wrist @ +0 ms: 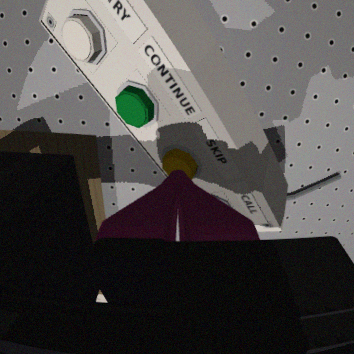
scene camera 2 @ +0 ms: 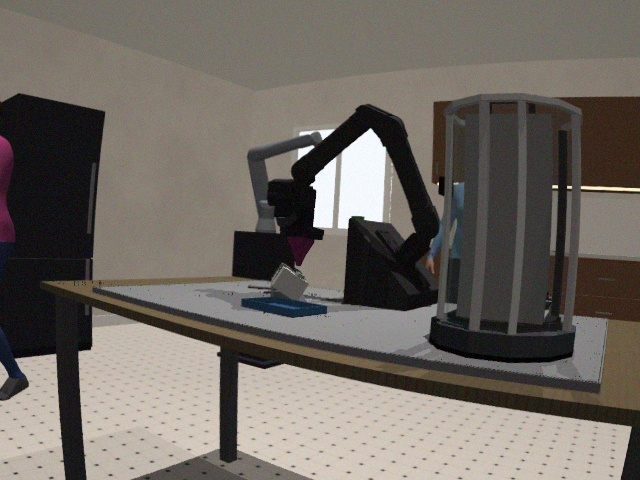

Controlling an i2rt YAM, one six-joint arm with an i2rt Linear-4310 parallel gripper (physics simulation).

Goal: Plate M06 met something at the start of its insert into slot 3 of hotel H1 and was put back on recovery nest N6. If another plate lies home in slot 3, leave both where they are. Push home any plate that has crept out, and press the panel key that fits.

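Frame: origin at the arm's base, x ahead, y left, z up, level; metres.
Where they show: gripper, fingertip midpoint: [wrist: 177, 177] [scene camera 2: 298, 265]; arm's base at its link origin: [scene camera 2: 401, 260].
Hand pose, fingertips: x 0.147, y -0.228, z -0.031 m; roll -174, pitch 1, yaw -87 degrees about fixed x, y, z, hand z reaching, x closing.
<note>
Each offset is from my fingertips to the top centre of the thing. "pt": to the spot under its first point. Level surfaces: height alone.
The key panel {dy -0.004, dx +0.035, dz +0.002 m} [scene camera 2: 290, 283] [wrist: 200, 75] is a tilted white box. In the wrist view it shows a white key {dy +0.060, dx +0.081, dz -0.007 m} [wrist: 77, 41], a green key {dy +0.029, dx +0.041, dz -0.007 m} [wrist: 134, 106] by the word CONTINUE and a yellow key {dy -0.001, dx +0.002, dz -0.007 m} [wrist: 179, 162] by the word SKIP. The key by CALL is hidden behind the fingers. My gripper [scene camera 2: 298, 264] [wrist: 177, 177] is shut and empty, its magenta tips over the lower edge of the yellow key; whether they touch it I cannot tell. A round barred tower {pt dy +0.619, dx +0.390, dz -0.052 m} [scene camera 2: 501, 341] stands at the right in the scene view. Plate M06, nest N6 and slot 3 cannot be made out.
A blue tray {dy +0.119, dx +0.222, dz -0.064 m} [scene camera 2: 284, 306] lies on the grey perforated board {dz -0.081 m} [scene camera 2: 361, 330] in front of the panel. A black sloped stand [scene camera 2: 364, 263] stands beside the arm's base. A thin dark rod {pt dy -0.164, dx -0.043, dz -0.076 m} [wrist: 315, 185] lies beyond the panel's CALL end.
</note>
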